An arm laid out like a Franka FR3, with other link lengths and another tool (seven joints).
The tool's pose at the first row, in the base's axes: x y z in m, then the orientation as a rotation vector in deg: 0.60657 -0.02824 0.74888 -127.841 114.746 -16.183
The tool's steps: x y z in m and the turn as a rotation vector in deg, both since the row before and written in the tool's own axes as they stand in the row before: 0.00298 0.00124 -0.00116 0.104 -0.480 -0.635; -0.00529 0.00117 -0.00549 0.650 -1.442 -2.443; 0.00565 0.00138 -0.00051 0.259 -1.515 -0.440; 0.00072 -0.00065 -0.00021 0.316 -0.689 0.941; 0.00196 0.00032 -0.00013 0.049 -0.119 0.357; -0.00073 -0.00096 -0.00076 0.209 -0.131 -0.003; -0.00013 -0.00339 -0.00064 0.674 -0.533 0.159
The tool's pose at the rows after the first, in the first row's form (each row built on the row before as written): 0.60541 -0.03131 0.74989 -128.306 113.773 -15.786; 0.60244 -0.02610 0.75473 -130.003 110.071 -14.967; 0.60191 -0.03190 0.75509 -129.823 108.715 -13.469; 0.60261 -0.03250 0.75545 -128.466 109.225 -12.814; 0.60259 -0.03449 0.75548 -128.040 109.524 -12.668; 0.60322 -0.03366 0.75646 -127.870 109.344 -12.706; 0.60629 -0.03306 0.75791 -127.117 108.888 -12.675
